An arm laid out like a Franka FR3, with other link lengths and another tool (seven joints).
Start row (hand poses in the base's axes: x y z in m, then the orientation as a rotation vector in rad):
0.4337 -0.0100 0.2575 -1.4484 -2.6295 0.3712
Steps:
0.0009 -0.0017 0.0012 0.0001 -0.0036 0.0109
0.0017 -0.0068 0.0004 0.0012 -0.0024 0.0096
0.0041 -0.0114 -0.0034 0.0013 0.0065 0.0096
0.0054 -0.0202 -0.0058 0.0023 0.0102 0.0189
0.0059 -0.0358 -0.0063 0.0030 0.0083 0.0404
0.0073 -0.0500 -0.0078 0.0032 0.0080 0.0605
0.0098 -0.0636 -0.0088 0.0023 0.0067 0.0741
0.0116 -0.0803 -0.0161 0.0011 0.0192 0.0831
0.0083 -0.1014 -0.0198 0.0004 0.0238 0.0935
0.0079 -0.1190 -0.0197 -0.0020 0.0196 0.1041
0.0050 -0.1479 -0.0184 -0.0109 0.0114 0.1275
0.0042 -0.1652 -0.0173 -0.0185 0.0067 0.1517
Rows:
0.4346 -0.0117 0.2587 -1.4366 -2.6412 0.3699
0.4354 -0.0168 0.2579 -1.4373 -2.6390 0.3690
0.4378 -0.0214 0.2541 -1.4322 -2.6320 0.3745
0.4391 -0.0302 0.2517 -1.4181 -2.6365 0.3763
0.4396 -0.0458 0.2512 -1.3916 -2.6551 0.3763
0.4410 -0.0600 0.2497 -1.3660 -2.6712 0.3778
0.4435 -0.0736 0.2487 -1.3495 -2.6830 0.3796
0.4453 -0.0903 0.2414 -1.3314 -2.6802 0.3898
0.4420 -0.1114 0.2377 -1.3157 -2.6846 0.3946
0.4416 -0.1290 0.2378 -1.3049 -2.6965 0.3963
0.4387 -0.1579 0.2391 -1.2811 -2.7225 0.4056
0.4379 -0.1752 0.2402 -1.2536 -2.7458 0.4154

